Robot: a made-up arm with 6 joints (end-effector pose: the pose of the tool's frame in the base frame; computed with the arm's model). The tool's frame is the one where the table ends.
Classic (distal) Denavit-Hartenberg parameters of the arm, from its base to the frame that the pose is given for. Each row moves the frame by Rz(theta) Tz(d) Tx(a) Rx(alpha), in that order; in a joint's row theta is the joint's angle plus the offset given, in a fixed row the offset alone. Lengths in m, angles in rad.
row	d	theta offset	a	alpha
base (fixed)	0.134	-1.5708	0	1.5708
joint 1	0.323	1.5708	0.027	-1.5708
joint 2	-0.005	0	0.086	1.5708
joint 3	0.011	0	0.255	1.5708
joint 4	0.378	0	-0.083	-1.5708
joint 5	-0.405	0	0.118	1.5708
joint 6	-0.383	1.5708	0.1	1.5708
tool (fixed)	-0.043	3.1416	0	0
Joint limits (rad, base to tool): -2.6..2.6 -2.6..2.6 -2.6..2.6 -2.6..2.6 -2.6..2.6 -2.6..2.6
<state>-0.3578 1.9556 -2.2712 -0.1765 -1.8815 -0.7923</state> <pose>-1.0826 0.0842 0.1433 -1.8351 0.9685 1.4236</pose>
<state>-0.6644 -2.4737 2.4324 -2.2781 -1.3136 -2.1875</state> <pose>-0.6939 0.4429 -0.1376 2.5752 -1.3569 0.9453</pose>
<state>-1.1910 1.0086 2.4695 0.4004 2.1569 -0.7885</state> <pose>0.2874 0.2356 0.3682 -2.0744 -1.6676 -0.7555</pose>
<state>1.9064 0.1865 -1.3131 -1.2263 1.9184 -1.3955</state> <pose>-0.7464 -0.2157 0.0493 2.2680 -1.7238 0.7209</pose>
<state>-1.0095 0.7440 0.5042 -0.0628 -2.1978 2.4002</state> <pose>0.5655 -0.4175 -0.0724 0.4813 -0.1528 -2.2369</pose>
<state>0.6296 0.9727 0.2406 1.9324 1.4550 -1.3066</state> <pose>0.5152 0.1842 0.3189 -1.2936 -0.2496 -1.2057</pose>
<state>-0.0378 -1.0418 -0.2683 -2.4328 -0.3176 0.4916</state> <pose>-0.4908 -0.0193 0.0002 0.2484 0.9240 0.0278</pose>
